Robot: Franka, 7 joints.
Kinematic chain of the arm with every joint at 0, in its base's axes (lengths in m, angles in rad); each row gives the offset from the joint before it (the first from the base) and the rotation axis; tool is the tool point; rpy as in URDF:
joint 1: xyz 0 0 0.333 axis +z
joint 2: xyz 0 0 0 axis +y
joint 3: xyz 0 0 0.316 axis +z
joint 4: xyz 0.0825 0 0 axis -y
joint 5: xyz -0.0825 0 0.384 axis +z
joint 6: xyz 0 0 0 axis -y
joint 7: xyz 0.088 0 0 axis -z
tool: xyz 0 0 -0.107 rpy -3.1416 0 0
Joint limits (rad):
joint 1: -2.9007..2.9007
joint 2: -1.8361..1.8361
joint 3: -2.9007..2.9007
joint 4: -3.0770..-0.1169
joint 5: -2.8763..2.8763
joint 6: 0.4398..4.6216
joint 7: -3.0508..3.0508
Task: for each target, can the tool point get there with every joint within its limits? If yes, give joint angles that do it. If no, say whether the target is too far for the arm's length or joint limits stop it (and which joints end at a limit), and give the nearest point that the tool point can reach.
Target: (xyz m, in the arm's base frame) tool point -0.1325 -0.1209 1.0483
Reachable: yes | joints 0.9760 -0.6830 -0.2524 -0.9301 -1.0425 4.0572 -1.7850
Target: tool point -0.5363 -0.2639 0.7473
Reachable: yes | joints -2.3461 0.2427 -0.3372 -1.0156 -0.3469 1.4765 1.3897
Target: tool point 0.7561 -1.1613 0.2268
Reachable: no: too far | nearest point 0.4667 -0.7168 0.2674 | short by 0.532 m
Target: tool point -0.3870 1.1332 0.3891
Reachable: no: too far | nearest point -0.2770 0.8110 0.3731 | short by 0.341 m
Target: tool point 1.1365 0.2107 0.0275
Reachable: no: too far | nearest point 0.8155 0.1512 0.1138 | short by 0.338 m
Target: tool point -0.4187 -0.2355 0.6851
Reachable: yes | joints -0.8775 -0.7665 -0.9830 -1.9907 -2.2154 0.8307 0.7268
